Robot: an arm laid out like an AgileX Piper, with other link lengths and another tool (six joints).
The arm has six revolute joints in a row. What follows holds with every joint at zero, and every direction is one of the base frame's. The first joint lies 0.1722 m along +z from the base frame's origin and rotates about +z. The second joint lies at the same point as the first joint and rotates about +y. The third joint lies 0.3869 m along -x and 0.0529 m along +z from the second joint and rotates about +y. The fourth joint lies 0.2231 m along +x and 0.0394 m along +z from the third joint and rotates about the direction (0.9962, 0, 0.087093). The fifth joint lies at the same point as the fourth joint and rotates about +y. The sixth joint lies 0.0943 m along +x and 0.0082 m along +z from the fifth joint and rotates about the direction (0.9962, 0, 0.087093). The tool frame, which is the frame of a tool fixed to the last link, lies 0.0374 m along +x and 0.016 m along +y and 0.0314 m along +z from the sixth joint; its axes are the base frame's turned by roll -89.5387, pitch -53.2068 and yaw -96.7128 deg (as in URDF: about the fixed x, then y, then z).
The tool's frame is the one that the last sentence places.
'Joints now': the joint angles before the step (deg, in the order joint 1, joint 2, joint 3, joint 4, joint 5, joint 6). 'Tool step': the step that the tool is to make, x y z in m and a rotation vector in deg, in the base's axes. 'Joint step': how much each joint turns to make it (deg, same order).
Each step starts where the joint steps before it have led.
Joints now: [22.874, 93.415, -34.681, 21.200, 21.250, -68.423]
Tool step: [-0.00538, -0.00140, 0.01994, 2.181, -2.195, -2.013]
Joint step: [0.001, -3.904, -0.625, -0.001, 1.420, 2.476]
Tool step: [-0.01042, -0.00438, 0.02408, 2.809, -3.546, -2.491]
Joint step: [-0.002, -5.351, 0.001, -0.039, 0.622, 2.908]
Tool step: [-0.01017, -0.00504, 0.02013, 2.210, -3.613, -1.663]
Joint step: [0.003, -4.689, -0.020, -0.643, 0.192, 2.418]
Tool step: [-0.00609, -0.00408, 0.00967, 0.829, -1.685, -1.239]
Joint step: [-0.003, -2.525, 0.000, -1.610, 0.305, 2.680]
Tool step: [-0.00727, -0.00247, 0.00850, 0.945, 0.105, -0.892]
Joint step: [0.024, -2.085, -0.534, -0.787, 2.157, 2.271]
